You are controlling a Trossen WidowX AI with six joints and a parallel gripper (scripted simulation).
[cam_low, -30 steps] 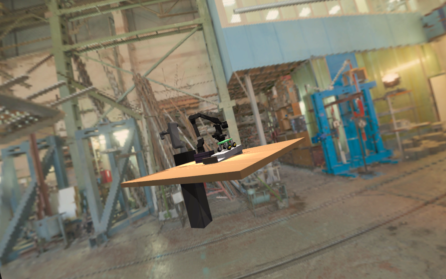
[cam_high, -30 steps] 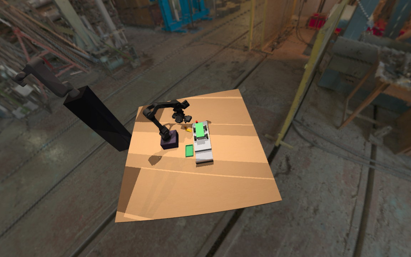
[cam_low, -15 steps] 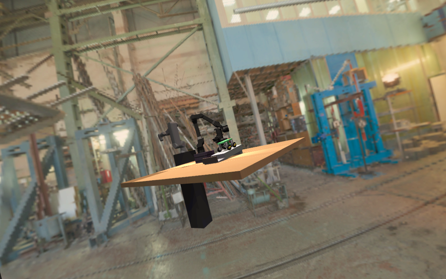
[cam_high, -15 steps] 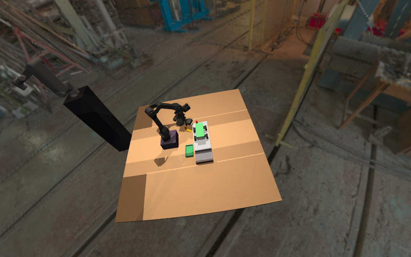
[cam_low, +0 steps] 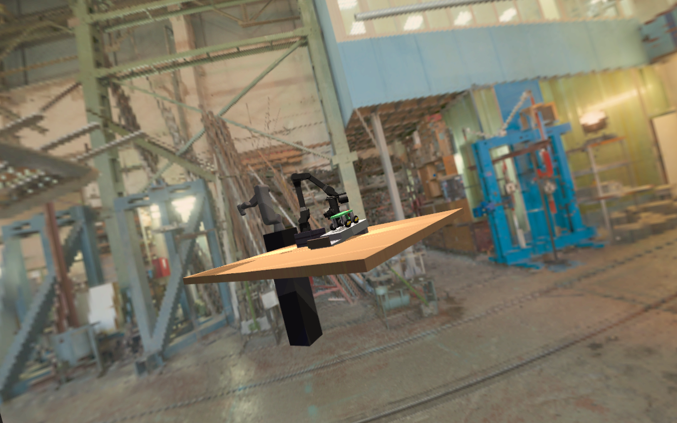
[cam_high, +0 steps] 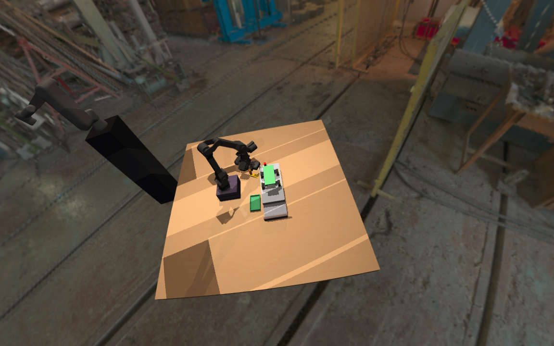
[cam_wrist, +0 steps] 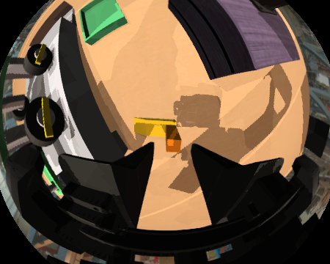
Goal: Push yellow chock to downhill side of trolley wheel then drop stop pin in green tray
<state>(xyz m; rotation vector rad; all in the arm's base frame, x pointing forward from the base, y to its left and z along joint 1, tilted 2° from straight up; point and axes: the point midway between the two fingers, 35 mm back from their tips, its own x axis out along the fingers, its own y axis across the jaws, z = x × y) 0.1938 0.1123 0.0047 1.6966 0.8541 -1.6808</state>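
The yellow chock lies 40 mm below my gripper tip, 20 mm ahead of it and 10 mm to the right of it. Also, from my gripper tip: red-headed stop pin 120 mm ahead, 60 mm above, 50 mm to the right; brown end stop 410 mm to the right, 80 mm ahead, 30 mm below; trolley 150 mm to the right, 120 mm ahead, 50 mm above.
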